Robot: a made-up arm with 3 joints. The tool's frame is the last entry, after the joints.
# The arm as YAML. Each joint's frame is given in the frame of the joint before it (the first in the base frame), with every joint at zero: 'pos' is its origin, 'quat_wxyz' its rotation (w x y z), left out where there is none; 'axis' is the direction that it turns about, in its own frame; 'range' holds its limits. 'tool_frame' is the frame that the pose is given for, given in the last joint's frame.
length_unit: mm
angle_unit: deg
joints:
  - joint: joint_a
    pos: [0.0, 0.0, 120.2]
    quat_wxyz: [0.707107, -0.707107, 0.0, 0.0]
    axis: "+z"
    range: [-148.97, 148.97]
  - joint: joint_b
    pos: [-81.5, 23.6, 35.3]
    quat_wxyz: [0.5, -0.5, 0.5, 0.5]
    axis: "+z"
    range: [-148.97, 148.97]
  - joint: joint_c
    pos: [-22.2, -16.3, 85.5]
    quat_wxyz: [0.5, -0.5, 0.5, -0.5]
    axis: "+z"
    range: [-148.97, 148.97]
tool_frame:
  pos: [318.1, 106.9, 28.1]
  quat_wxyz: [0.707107, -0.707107, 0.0, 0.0]
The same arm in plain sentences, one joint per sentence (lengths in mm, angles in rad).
The arm has three revolute joints in a row. What follows holds with every joint at zero, and every direction is one of the base frame's. The first joint is mounted 120.2 mm along +z from the base frame's origin and turns about +y, from -2.6000 to 2.6000 rad. The second joint is mounted 81.5 mm along -x and 35.3 mm along +y and 23.6 mm along -z from the first joint and turns about -z, from -2.6000 to 2.6000 rad. The third joint is mounted 16.3 mm along +x and 22.2 mm along +y and 85.5 mm along -z from the second joint and turns about -y, from -2.6000 to 2.6000 rad. The tool frame, which is the frame that the pose is given for, is mounted 318.1 mm along +x and 28.1 mm along -y and 106.9 mm along +z from the third joint; its axes are parallel to the base frame's.
